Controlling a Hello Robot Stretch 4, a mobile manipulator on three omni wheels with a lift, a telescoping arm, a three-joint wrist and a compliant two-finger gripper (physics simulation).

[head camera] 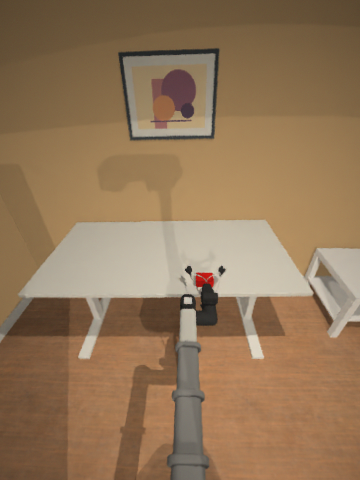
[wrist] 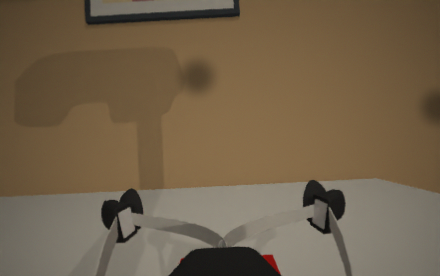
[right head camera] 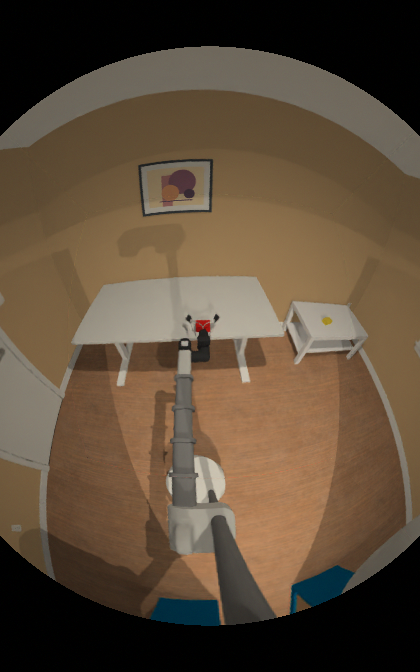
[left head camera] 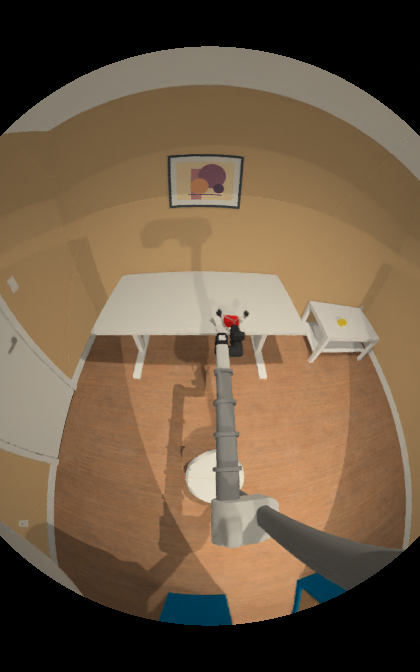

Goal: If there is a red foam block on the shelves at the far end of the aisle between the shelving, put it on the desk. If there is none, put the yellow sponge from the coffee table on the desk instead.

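Places are measured from the robot's base along level axes (x ahead, y left, z up), in millimetres.
Pixels of known places: gripper, fingertip midpoint: [head camera: 204,266] [wrist: 222,201].
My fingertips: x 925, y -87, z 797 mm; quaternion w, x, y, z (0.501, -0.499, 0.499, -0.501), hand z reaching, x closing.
Note:
Behind a point stands the place of what it marks.
The red foam block [head camera: 204,280] {y -85, x 888, z 737 mm} [left head camera: 231,320] [right head camera: 202,326] lies on the white desk [head camera: 125,255] {y 396, x 1150, z 692 mm} [left head camera: 150,305] [right head camera: 135,310] [wrist: 390,225] {y -369, x 1136, z 692 mm}, near its front edge and right of its middle. My gripper [head camera: 205,270] {y -87, x 925, z 797 mm} [left head camera: 232,313] [right head camera: 202,318] [wrist: 222,201] {y -87, x 925, z 797 mm} is open, its fingertips wide apart above the desk and above the block. In the wrist view, corners of the red block [wrist: 270,262] {y -128, x 928, z 737 mm} show behind the dark gripper body, below the fingertips, and the rest is hidden. The yellow sponge [left head camera: 342,322] [right head camera: 327,321] lies on the white coffee table [left head camera: 325,312] [right head camera: 308,312] [head camera: 340,260] {y -1213, x 1425, z 422 mm} at the right.
A framed picture [head camera: 216,95] {y -171, x 1605, z 1527 mm} [left head camera: 241,182] [right head camera: 211,187] hangs on the wall behind the desk. A door [left head camera: 30,395] is at the left. Blue furniture [left head camera: 196,607] [right head camera: 187,611] shows at the bottom. A round white object [left head camera: 200,477] [right head camera: 212,480] is under the arm.

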